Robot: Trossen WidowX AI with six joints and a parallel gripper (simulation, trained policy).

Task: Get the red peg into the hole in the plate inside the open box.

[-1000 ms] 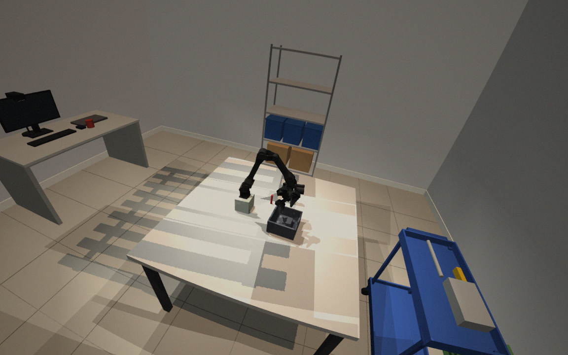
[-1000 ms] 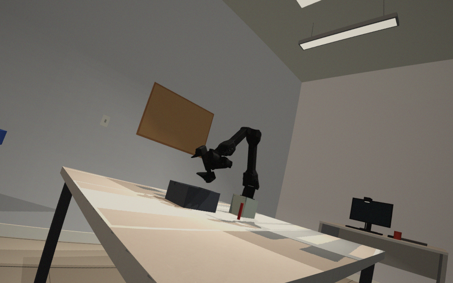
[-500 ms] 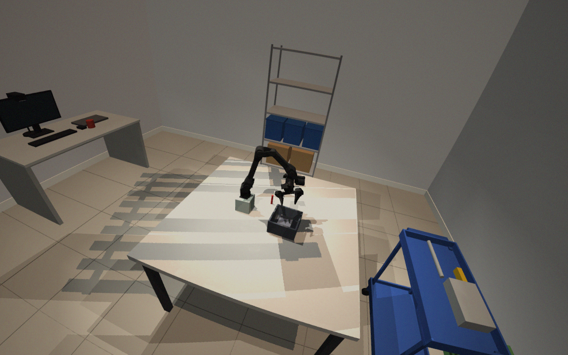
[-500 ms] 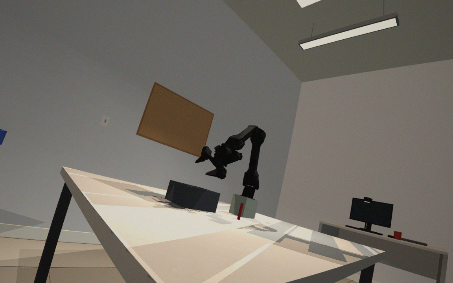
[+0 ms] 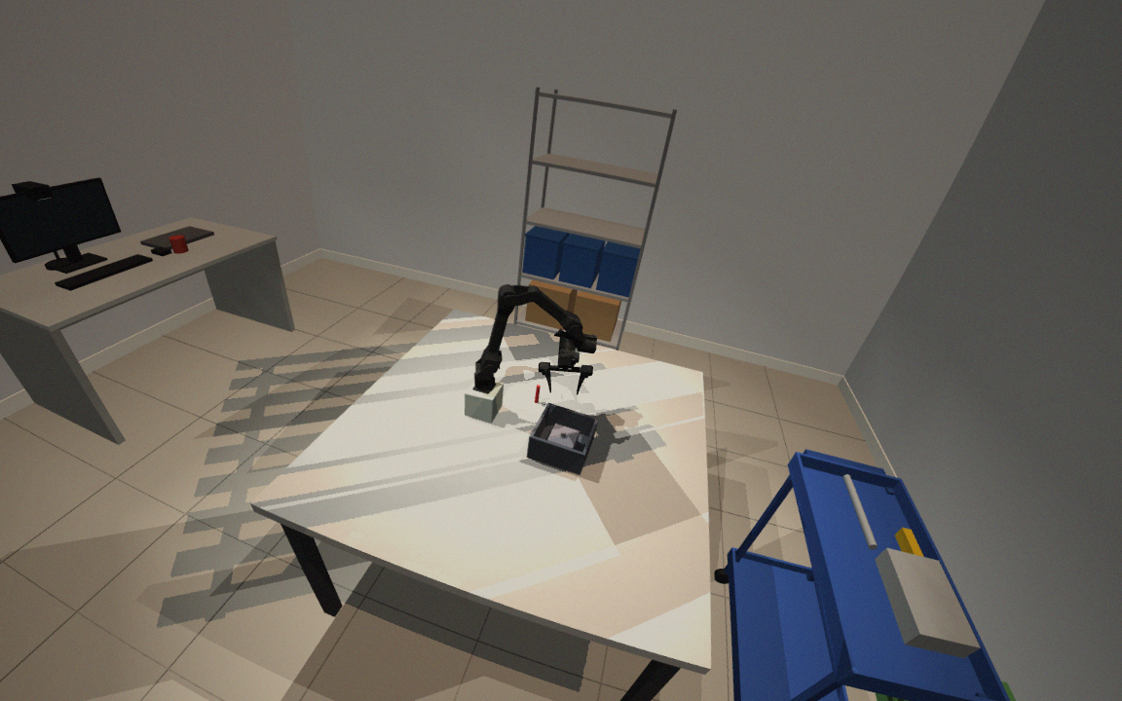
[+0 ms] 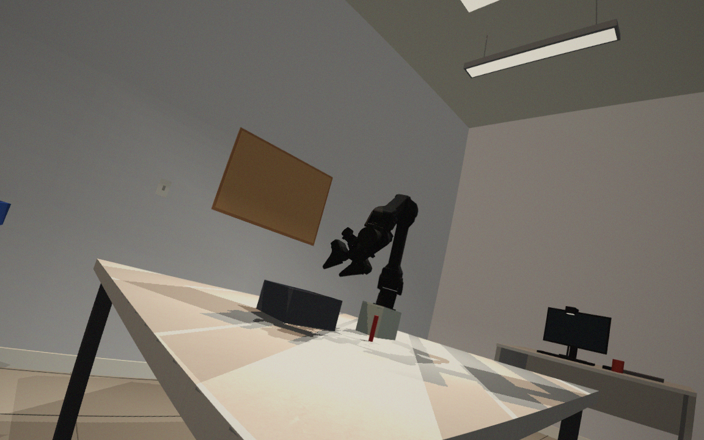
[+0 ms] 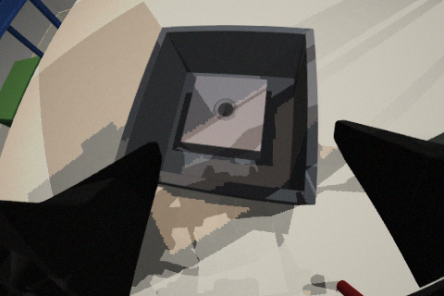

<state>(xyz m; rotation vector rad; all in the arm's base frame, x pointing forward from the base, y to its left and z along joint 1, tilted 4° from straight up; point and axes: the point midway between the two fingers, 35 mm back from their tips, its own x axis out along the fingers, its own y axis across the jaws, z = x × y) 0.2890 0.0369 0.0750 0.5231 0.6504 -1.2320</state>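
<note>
Right now the red peg is 13 cm behind my gripper tip, 12 cm to the left of it and 14 cm below it. From my gripper tip the other things lie so: dark box: 4 cm ahead, 7 cm to the right, 15 cm below; plate: 4 cm ahead, 7 cm to the right, 13 cm below.
</note>
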